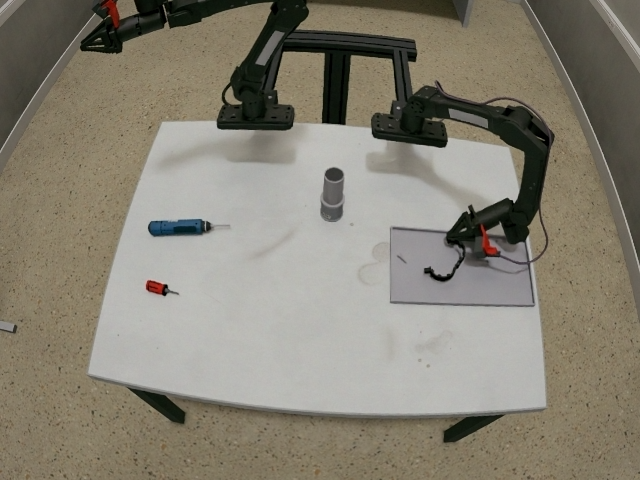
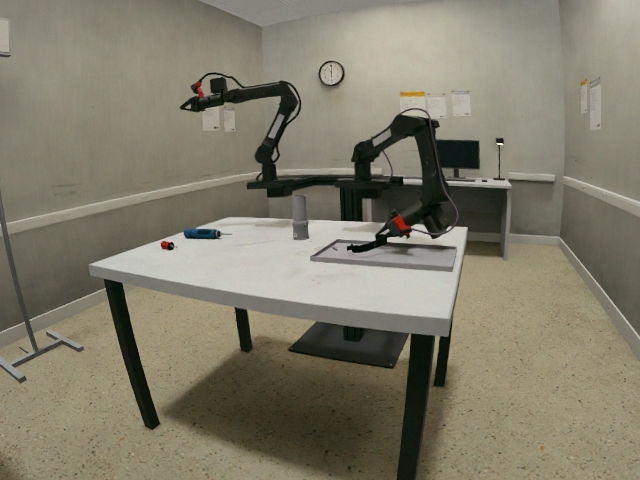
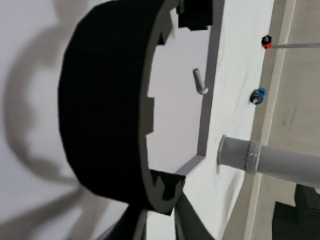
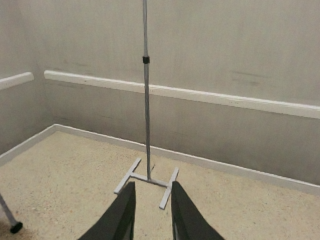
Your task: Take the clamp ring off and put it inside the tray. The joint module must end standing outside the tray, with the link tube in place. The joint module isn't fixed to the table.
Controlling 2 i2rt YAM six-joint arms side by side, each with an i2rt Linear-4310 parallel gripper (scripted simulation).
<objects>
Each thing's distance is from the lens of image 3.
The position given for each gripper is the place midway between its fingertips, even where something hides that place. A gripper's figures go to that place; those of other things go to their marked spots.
left gripper (image 3: pixel 160 196): 10 cm
grey tray (image 3: pixel 47 192): 10 cm
grey joint module (image 3: pixel 237 153): 38 cm
black clamp ring (image 3: pixel 104 113): 4 cm
The marked spots on the grey joint module and the black clamp ring are 35 cm apart.
</objects>
